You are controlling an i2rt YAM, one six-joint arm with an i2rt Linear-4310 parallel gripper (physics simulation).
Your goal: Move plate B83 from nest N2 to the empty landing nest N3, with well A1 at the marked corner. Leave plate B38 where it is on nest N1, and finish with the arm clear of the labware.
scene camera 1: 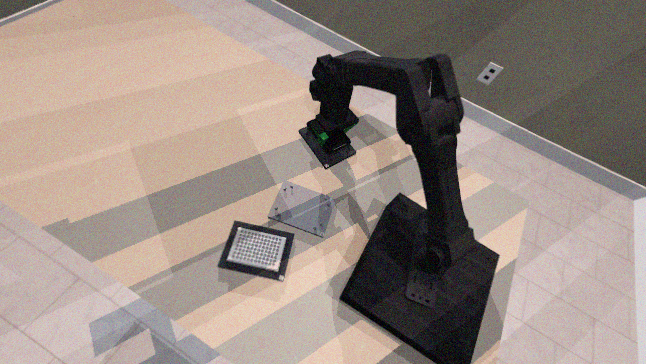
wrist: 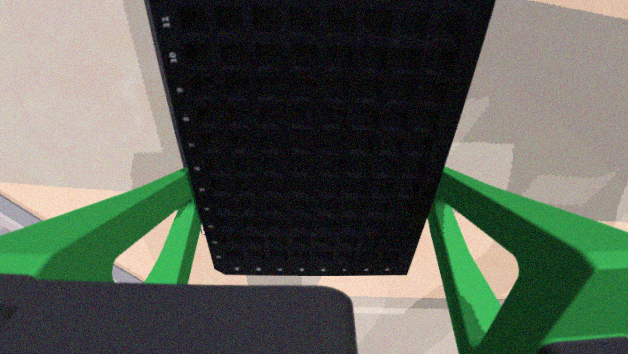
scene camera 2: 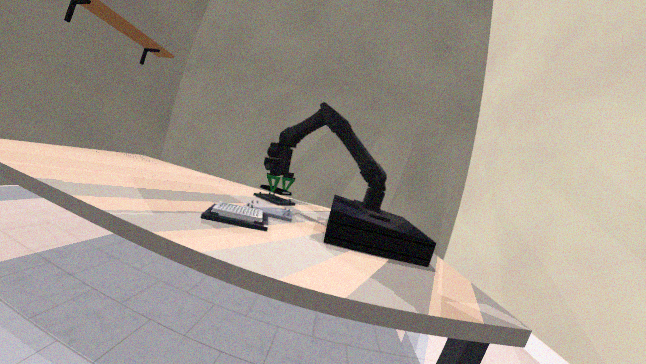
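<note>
My gripper [scene camera 1: 337, 131] [scene camera 2: 280, 190] [wrist: 314, 177] is shut on black plate B83 [scene camera 1: 340, 144] [scene camera 2: 267, 188] [wrist: 310, 100], its green fingers against the two long sides. The plate is roughly level, a little above black nest N2 [scene camera 1: 326, 162] [scene camera 2: 275, 199], with a gap visible in scene camera 2. In the wrist view its number 11 is near the top and its cut corner at bottom left. Grey, see-through nest N3 [scene camera 1: 302, 210] [scene camera 2: 277, 212] has small pins and no plate. White plate B38 [scene camera 1: 257, 248] [scene camera 2: 237, 211] sits in black nest N1 [scene camera 1: 226, 265] [scene camera 2: 235, 223].
The black arm base [scene camera 1: 380, 270] [scene camera 2: 380, 240] stands to the right of the nests. N3 lies between N1 and N2, close beside N1. The table's near edge [scene camera 2: 250, 277] runs across scene camera 2. A wall shelf [scene camera 2: 125, 30] is high at upper left.
</note>
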